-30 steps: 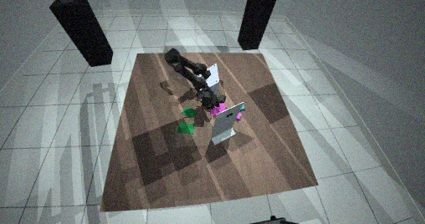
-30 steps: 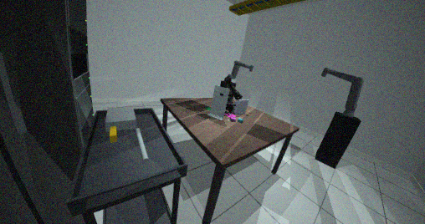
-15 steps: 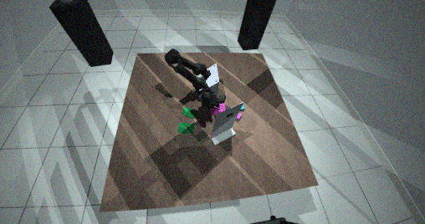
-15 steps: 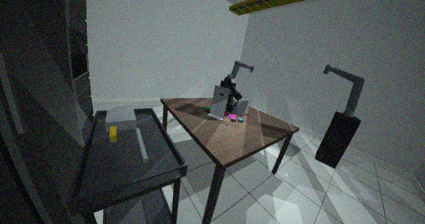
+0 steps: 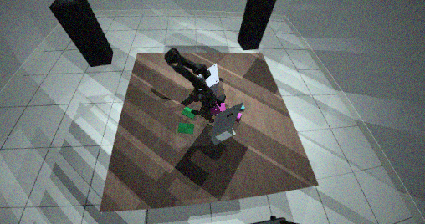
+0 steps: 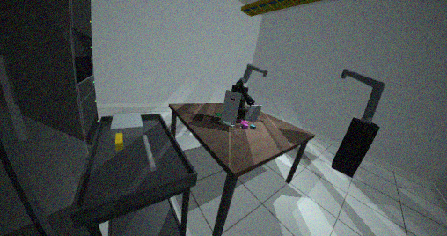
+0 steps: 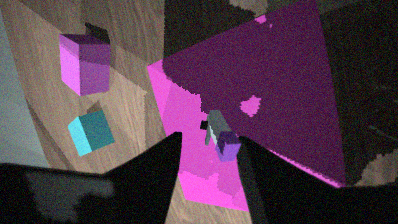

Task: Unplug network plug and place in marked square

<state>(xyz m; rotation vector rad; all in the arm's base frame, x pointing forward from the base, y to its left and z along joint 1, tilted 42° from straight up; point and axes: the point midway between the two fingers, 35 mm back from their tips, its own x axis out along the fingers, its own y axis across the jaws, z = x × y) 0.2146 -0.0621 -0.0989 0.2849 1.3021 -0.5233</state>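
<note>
My gripper tip is 1 cm above the purple plug. The rest, counted from my gripper tip: magenta patch (2 cm below); grey panel (21 cm ahead, 3 cm to the right, 13 cm above).
</note>
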